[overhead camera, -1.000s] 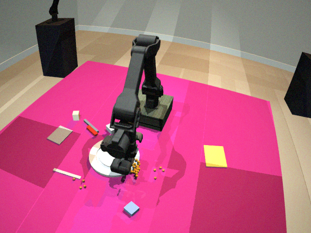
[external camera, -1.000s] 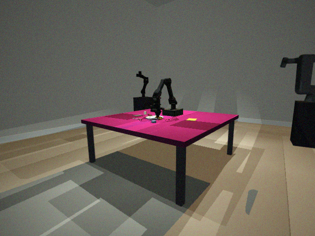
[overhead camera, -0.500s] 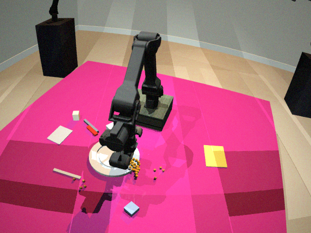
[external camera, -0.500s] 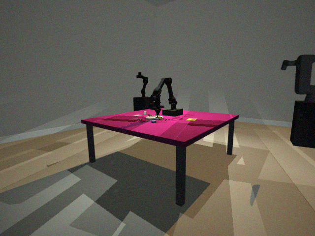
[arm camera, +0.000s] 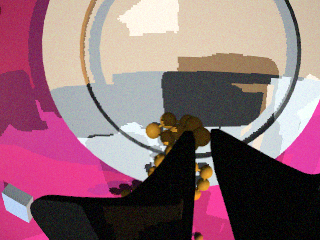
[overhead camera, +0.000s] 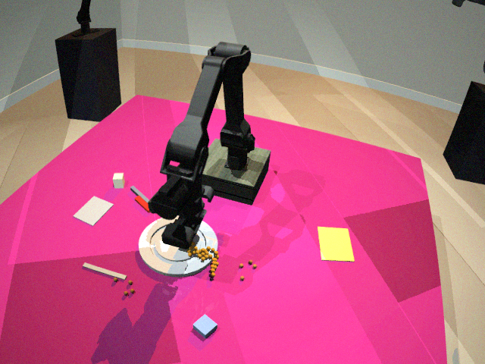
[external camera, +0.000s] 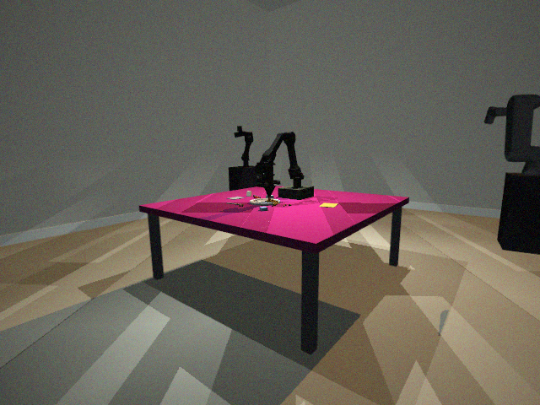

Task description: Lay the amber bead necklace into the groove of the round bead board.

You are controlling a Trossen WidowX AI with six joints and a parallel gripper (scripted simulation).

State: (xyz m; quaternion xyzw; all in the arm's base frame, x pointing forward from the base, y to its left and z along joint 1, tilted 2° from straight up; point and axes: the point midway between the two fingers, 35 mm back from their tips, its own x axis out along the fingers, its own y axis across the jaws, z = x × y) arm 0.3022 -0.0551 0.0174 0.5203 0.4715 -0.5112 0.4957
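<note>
Right now my gripper tip is 10 mm past the round bead board, 40 mm to the left of it and 30 mm above it. Also, from my gripper tip: white block 160 mm behind, 90 mm to the right, 30 mm below; blue block 210 mm ahead, 90 mm to the left, 30 mm below; white strip 130 mm ahead, 190 mm to the right, 40 mm below.
</note>
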